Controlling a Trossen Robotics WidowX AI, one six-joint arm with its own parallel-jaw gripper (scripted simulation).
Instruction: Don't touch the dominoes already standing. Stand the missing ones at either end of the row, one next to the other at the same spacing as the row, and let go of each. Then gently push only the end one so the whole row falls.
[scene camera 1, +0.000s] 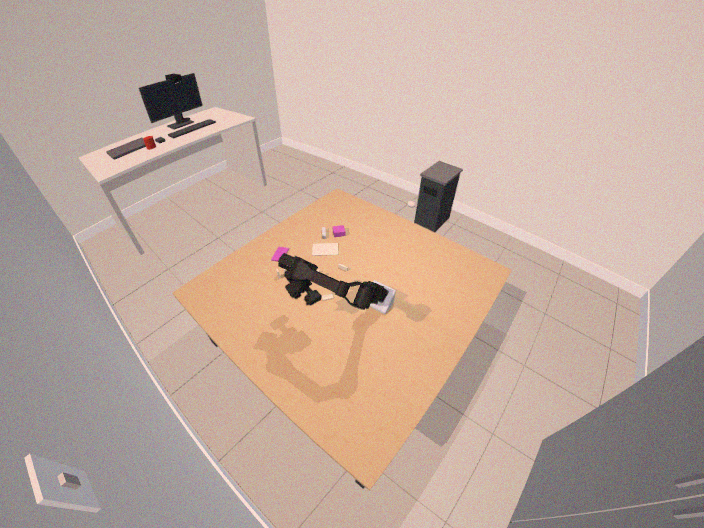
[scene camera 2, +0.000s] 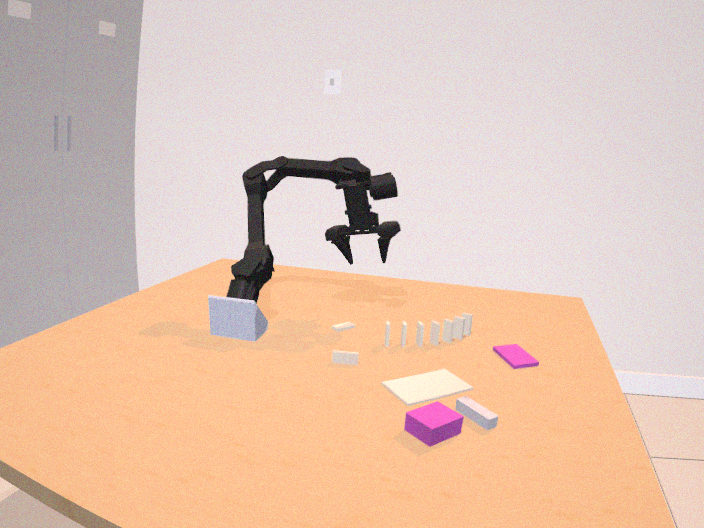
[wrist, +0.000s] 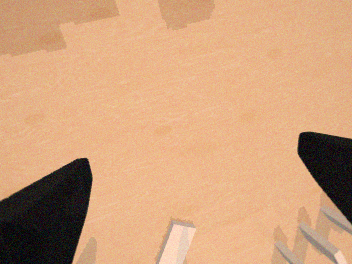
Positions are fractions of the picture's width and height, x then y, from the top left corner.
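My gripper (scene camera 2: 0.52, 0.50), (wrist: 0.56, 0.59): open, holding nothing. Magenta block (scene camera 2: 0.61, 0.80); out of frame in the wrist view. Cream flat plate (scene camera 2: 0.59, 0.74); out of frame in the wrist view.
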